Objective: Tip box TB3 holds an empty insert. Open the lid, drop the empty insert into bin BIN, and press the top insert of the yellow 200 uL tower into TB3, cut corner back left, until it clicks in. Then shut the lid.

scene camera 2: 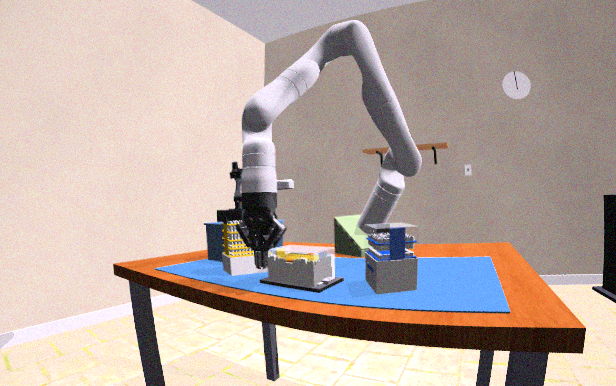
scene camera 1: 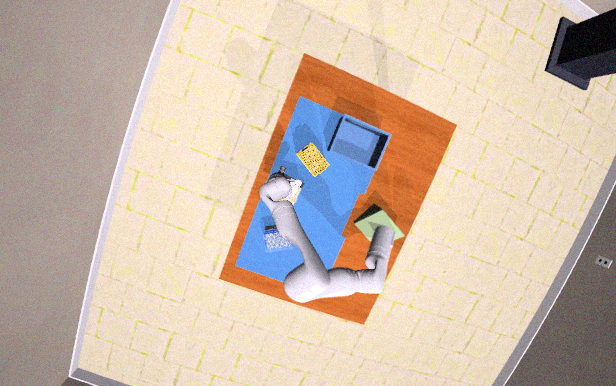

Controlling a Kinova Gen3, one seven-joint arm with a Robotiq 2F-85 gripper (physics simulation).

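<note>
Tip box TB3 (scene camera 1: 295, 196) (scene camera 2: 292, 272) is a grey box on a black base plate. Its clear lid (scene camera 2: 302, 249) lies over the top, with yellow showing beneath; whether it is latched cannot be told. My gripper (scene camera 2: 260, 265) is shut and empty, pointing down, its tips low beside TB3's left side in scene camera 2; whether they touch it is unclear. In scene camera 1 the wrist hides the fingertips and part of TB3. The yellow tower (scene camera 1: 313, 159) (scene camera 2: 238, 240) stands upright, behind and left of the gripper in scene camera 2. Blue bin BIN (scene camera 1: 357, 142) (scene camera 2: 214, 243) stands behind it.
A grey box with blue racks and a clear cover (scene camera 1: 277, 240) (scene camera 2: 391, 275) stands right of TB3 in scene camera 2. A green sloped block (scene camera 1: 380, 220) (scene camera 2: 348, 225) stands near the arm's base. A dark upright device (scene camera 2: 236, 172) shows behind the yellow tower.
</note>
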